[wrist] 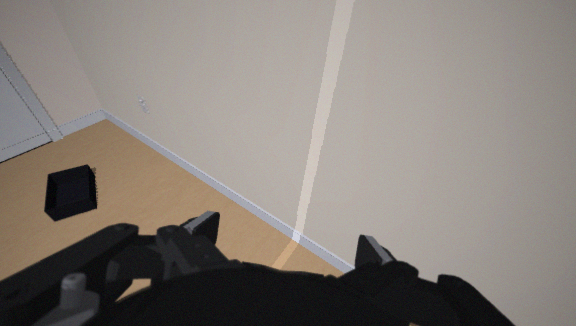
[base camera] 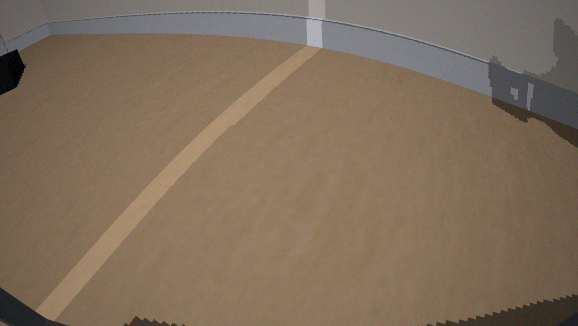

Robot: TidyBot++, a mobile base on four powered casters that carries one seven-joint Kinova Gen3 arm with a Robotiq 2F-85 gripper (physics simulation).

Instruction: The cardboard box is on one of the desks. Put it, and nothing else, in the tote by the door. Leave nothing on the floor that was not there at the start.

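Places are measured from the arm's base along level axes (x back, y left, z down), in millimetres.
Where they show: gripper, fingertip midpoint: [wrist: 286, 238].
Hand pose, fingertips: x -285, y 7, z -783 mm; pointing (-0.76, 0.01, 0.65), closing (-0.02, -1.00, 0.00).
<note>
After its pixels a point has its place.
A black open-topped tote [base camera: 10, 72] {x -957, y 1154, z 331 mm} [wrist: 71, 192] {x -1024, y 1365, z 393 mm} stands on the floor. In the base camera view part of it shows at the left edge; in the wrist view it is at the left, near the corner and a door. It looks dark inside, and I cannot make out any contents. My gripper [wrist: 286, 238] {x -285, y 7, z -783 mm} is open, with its fingertips wide apart and no object between them. It is well apart from the tote. The cardboard box and the desks do not show in either view.
A pale door [wrist: 17, 115] {x -1355, y 1857, z 135 mm} is at the left in the wrist view. A wall [base camera: 175, 5] {x -1207, y 450, z 282 mm} [wrist: 225, 100] {x -1174, y 382, z -320 mm} with a pale baseboard [base camera: 200, 24] {x -1139, y 339, z 357 mm} [wrist: 200, 175] {x -1288, y 652, z 348 mm} runs behind the floor [base camera: 325, 175] {x -459, y -32, z 397 mm} [wrist: 150, 185] {x -1176, y 949, z 396 mm}. The robot's shadow falls on the wall at the right in the base camera view.
</note>
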